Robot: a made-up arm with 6 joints. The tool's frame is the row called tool. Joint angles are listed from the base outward.
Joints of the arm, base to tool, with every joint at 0 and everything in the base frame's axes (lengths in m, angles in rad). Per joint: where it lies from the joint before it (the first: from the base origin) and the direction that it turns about. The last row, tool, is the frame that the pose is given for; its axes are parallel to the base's.
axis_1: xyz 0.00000 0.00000 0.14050 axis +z
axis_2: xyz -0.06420 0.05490 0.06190 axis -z
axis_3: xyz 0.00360 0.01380 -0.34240 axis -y
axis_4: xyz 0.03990 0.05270 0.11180 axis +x
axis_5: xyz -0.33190 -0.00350 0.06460 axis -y
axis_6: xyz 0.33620 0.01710 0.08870 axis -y
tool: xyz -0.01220 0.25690 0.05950
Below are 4 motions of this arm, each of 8 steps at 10 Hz.
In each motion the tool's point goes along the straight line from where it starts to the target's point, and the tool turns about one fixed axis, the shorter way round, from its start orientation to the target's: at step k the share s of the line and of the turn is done. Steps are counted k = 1, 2, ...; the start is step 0. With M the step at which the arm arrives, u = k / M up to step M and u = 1 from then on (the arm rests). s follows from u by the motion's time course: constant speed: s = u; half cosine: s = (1 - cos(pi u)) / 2; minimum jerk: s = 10 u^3 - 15 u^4 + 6 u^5.
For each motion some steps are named. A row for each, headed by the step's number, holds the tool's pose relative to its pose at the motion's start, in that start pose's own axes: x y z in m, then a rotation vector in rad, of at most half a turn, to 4 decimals.
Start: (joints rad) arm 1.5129 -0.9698 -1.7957 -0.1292 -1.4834 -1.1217
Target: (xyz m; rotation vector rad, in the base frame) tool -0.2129 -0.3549 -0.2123 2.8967 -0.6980 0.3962
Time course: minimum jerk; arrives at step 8
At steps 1, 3, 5, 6, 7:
1: -0.0045 0.0001 -0.0008 0.0001 -0.0155 -0.0011
3: -0.0777 0.0022 -0.0135 0.0016 -0.2657 -0.0184
5: -0.2047 0.0057 -0.0357 0.0042 -0.6999 -0.0484
6: -0.2532 0.0070 -0.0441 0.0052 -0.8656 -0.0598
7: -0.2779 0.0077 -0.0484 0.0057 -0.9501 -0.0656

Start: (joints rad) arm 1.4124 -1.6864 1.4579 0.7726 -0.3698 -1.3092
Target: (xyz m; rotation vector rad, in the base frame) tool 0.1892 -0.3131 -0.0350 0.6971 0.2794 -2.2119
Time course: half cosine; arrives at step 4
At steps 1, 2, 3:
1: 0.0063 -0.0037 -0.0052 -0.0138 0.0609 0.0121
2: 0.0213 -0.0125 -0.0177 -0.0473 0.2080 0.0413
3: 0.0364 -0.0213 -0.0303 -0.0807 0.3551 0.0705

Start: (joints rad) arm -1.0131 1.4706 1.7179 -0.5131 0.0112 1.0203
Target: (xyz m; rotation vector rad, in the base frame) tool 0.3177 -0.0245 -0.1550 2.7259 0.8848 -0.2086
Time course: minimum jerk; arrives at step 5
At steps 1, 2, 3, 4, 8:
1: -0.0001 -0.0072 -0.0018 -0.0051 -0.0319 -0.0298
2: -0.0006 -0.0395 -0.0098 -0.0279 -0.1746 -0.1632
3: -0.0013 -0.0850 -0.0211 -0.0601 -0.3753 -0.3509
4: -0.0018 -0.1173 -0.0291 -0.0829 -0.5181 -0.4844
8: -0.0019 -0.1245 -0.0309 -0.0880 -0.5499 -0.5141

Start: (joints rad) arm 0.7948 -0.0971 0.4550 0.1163 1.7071 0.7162
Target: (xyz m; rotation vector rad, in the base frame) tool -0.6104 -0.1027 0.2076 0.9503 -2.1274 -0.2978
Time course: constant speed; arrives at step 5
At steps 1, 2, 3, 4, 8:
1: -0.0348 0.0110 -0.0335 -0.0964 0.0670 0.0128
2: -0.0697 0.0219 -0.0671 -0.1929 0.1339 0.0257
3: -0.1045 0.0329 -0.1006 -0.2893 0.2009 0.0385
4: -0.1394 0.0439 -0.1342 -0.3858 0.2679 0.0513
8: -0.1742 0.0549 -0.1677 -0.4822 0.3348 0.0641

